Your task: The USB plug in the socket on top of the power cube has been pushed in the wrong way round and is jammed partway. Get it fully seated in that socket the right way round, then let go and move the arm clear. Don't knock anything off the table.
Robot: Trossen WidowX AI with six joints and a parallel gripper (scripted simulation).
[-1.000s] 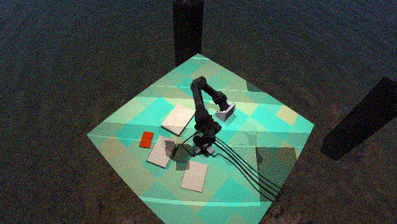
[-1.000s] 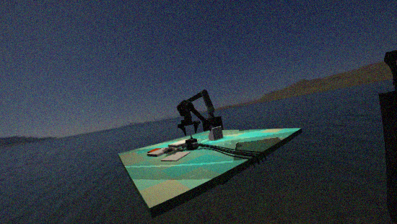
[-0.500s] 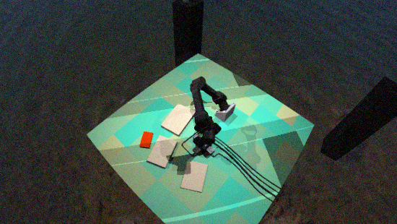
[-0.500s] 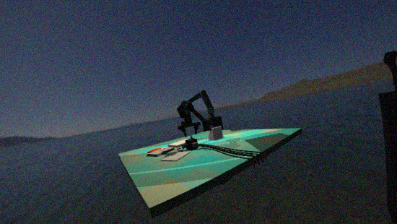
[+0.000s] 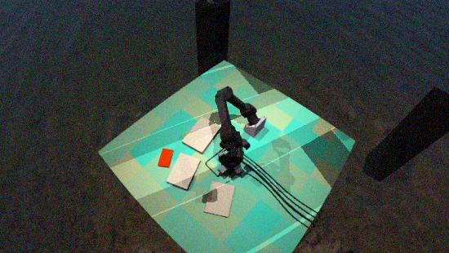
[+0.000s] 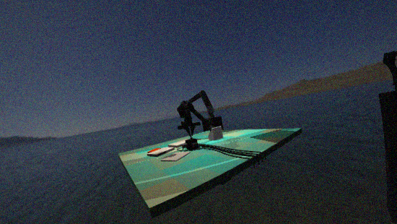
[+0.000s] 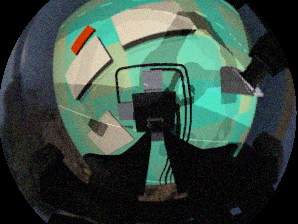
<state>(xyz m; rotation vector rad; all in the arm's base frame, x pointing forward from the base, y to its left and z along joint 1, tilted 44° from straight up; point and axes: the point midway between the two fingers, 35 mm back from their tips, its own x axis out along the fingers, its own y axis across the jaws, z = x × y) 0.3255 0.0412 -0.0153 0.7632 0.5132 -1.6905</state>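
The USB plug is 20 mm below my gripper tip. The rest, counted from my gripper tip: red flat block: 190 mm ahead, 370 mm to the right, 100 mm below.
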